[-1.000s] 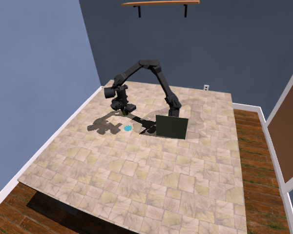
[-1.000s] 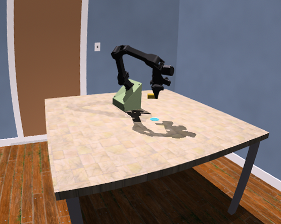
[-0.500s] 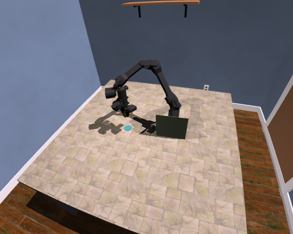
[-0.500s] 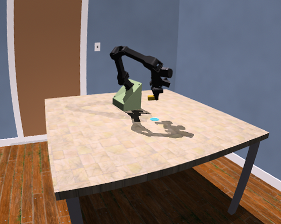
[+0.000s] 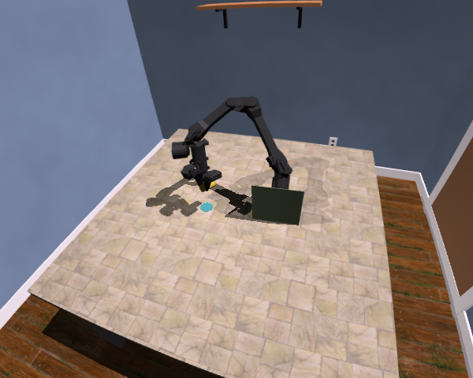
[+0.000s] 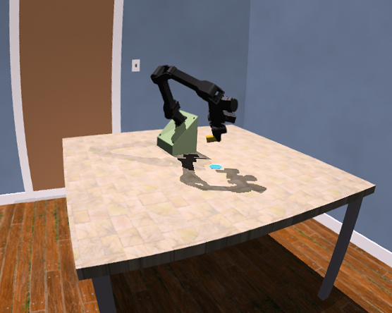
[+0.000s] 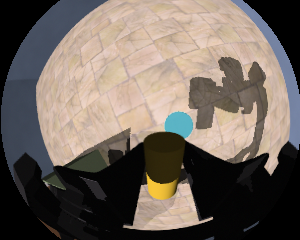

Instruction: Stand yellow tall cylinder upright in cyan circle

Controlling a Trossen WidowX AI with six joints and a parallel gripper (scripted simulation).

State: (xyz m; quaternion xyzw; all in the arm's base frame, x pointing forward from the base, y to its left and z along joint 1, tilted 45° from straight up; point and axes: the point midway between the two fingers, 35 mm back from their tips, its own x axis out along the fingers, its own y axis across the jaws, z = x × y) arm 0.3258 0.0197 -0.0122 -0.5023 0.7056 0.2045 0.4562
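My hand is 10 mm short of the cyan circle, 10 mm to the left of it and 160 mm above it. The rest, counted from my hand: yellow tall cylinder: 10 mm behind, 10 mm to the right, 20 mm below.
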